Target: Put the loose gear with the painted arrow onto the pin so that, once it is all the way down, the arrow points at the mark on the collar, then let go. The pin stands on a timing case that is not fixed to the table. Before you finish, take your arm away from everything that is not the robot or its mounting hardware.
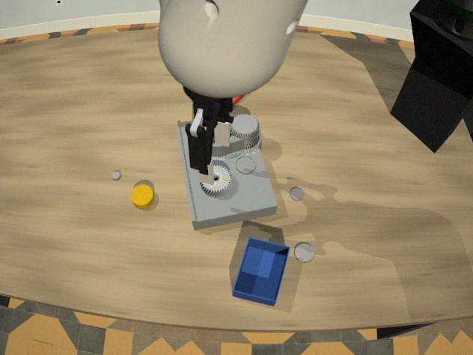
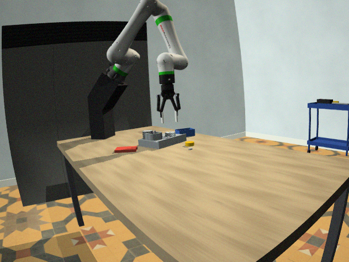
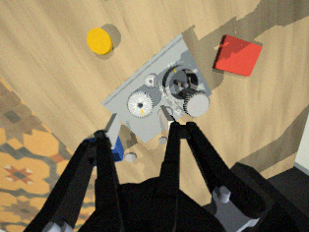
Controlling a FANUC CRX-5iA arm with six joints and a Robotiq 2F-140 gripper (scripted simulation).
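Now: the gear 10 cm below my hand. Also, from my hand: blue bin: 11 cm behind, 17 cm to the left, 13 cm below; yellow puck: 16 cm ahead, 3 cm to the left, 14 cm below; small grey disc: 24 cm ahead, 2 cm to the right, 14 cm below.
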